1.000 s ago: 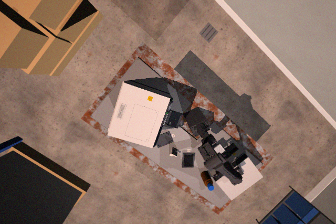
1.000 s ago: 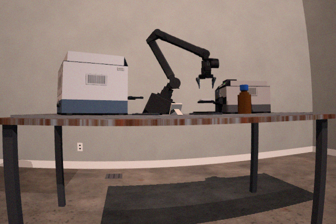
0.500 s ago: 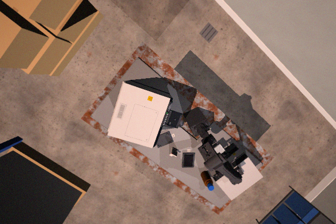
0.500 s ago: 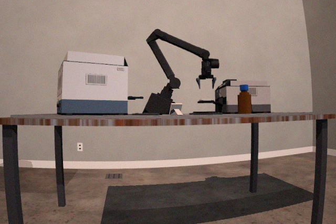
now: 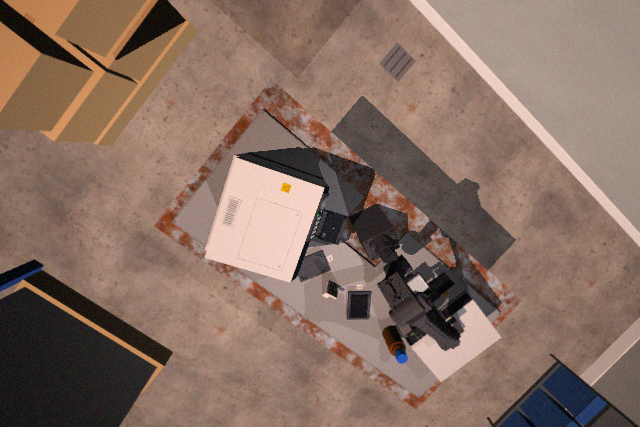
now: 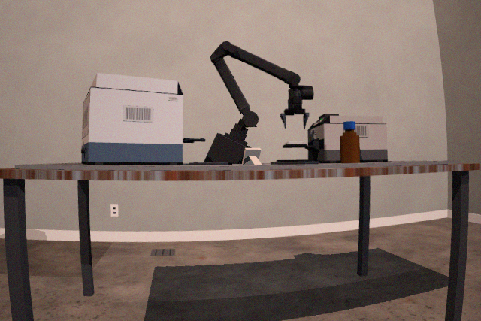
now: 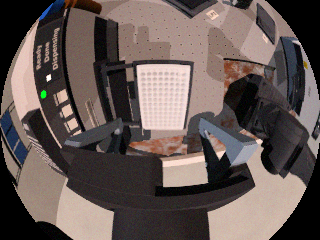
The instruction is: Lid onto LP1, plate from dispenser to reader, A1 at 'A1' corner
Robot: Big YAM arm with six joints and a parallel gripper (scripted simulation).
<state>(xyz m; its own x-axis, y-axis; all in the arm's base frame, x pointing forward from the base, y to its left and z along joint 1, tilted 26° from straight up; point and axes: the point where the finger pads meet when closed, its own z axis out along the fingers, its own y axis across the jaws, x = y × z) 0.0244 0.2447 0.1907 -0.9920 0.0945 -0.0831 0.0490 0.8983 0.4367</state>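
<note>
The white well plate lies 10 mm behind my hand and 80 mm below it. From my hand the other things lie so: brown capped bottle (260 mm ahead, 190 mm to the left, 70 mm below); then plate lid (280 mm ahead, 60 mm to the right, 170 mm below).
</note>
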